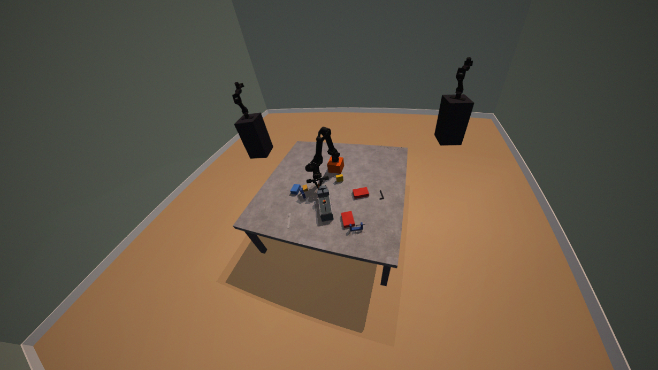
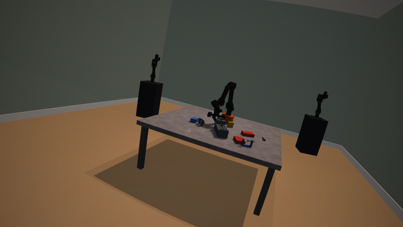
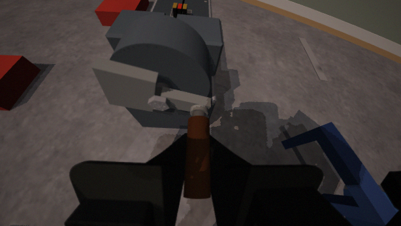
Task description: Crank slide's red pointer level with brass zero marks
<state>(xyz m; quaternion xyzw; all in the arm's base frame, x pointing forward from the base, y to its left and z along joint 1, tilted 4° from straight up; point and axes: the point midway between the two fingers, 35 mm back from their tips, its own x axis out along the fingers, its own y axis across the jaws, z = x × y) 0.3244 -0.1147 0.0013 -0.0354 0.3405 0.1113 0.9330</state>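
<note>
Right now my gripper tip is 150 mm short of the red pointer, 70 mm to the right of it and 30 mm below it. Round my gripper tip: yellow cube (170 mm behind, 150 mm to the left, 30 mm below); blue block (230 mm to the right, 50 mm behind, 40 mm below); brown crank handle (20 mm behind, 20 mm above).
</note>
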